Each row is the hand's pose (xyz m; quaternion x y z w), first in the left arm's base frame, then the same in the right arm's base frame.
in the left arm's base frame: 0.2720 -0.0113 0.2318 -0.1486 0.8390 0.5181 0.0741
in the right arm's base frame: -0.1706 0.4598 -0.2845 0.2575 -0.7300 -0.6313 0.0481
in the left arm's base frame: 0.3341 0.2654 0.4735 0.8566 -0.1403 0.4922 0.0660
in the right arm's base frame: -0.1691 0.6784 0.0172 -0.8949 0.0411 -0.4268 0.1235
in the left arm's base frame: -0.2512 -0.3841 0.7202 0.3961 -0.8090 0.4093 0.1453
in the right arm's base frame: -0.4579 -0.1769 0.1197 0.5716 -0.7604 0.3018 0.0629
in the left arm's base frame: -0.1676 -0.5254 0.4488 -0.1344 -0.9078 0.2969 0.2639
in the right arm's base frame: -0.3739 -0.2134 -0.1839 0.0811 -0.9313 0.2303 0.2705
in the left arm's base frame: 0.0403 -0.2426 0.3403 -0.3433 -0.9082 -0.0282 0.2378
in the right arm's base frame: -0.2920 0.1422 -0.2267 -0.1434 -0.9298 -0.0797 0.3295
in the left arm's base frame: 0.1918 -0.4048 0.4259 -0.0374 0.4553 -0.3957 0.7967
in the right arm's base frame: -0.0837 0.0313 -0.1964 -0.0400 0.5301 -0.1836 0.8269
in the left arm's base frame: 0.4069 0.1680 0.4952 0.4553 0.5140 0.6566 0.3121
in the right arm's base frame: -0.0655 0.6118 0.0080 0.4265 0.5173 0.7350 0.1012
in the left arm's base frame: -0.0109 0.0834 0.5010 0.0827 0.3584 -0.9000 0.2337
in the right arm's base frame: -0.4246 0.3823 0.0171 -0.0037 0.4895 -0.7946 0.3591
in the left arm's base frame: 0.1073 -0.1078 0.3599 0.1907 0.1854 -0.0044 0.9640
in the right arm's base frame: -0.2719 0.2840 -0.1764 0.2730 0.2682 0.1813 0.9059
